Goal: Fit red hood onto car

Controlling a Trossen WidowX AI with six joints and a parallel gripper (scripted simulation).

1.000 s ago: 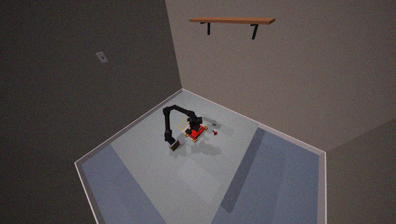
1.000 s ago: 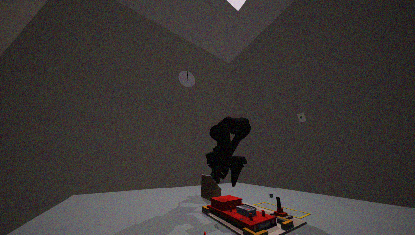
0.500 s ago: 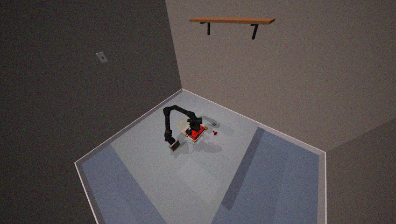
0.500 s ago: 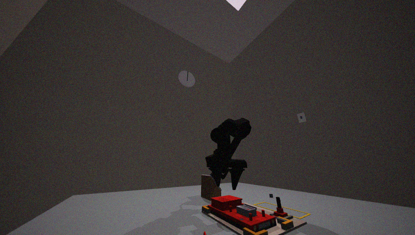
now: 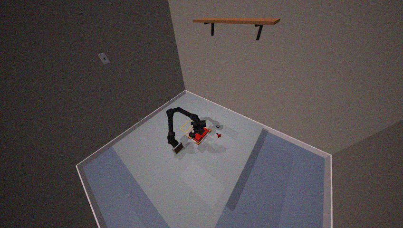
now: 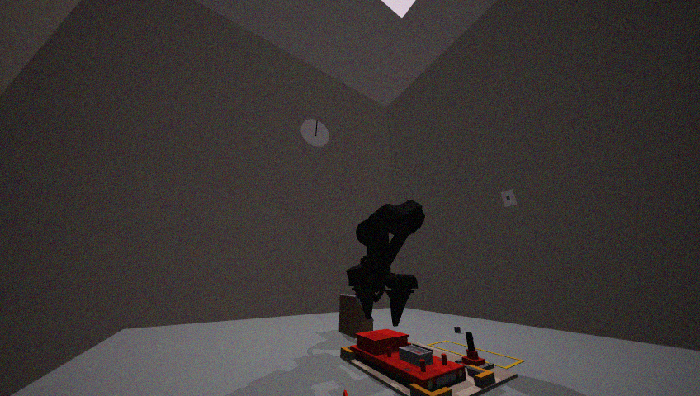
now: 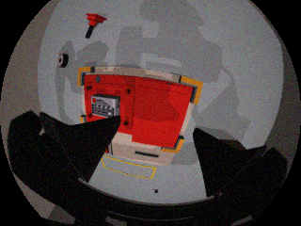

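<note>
My gripper tip is 30 mm above the red hood. Also, from my gripper tip: grey wheel: 290 mm ahead, 60 mm to the right, 60 mm below; then grey engine block: 90 mm ahead, 20 mm to the left, 50 mm below.
</note>
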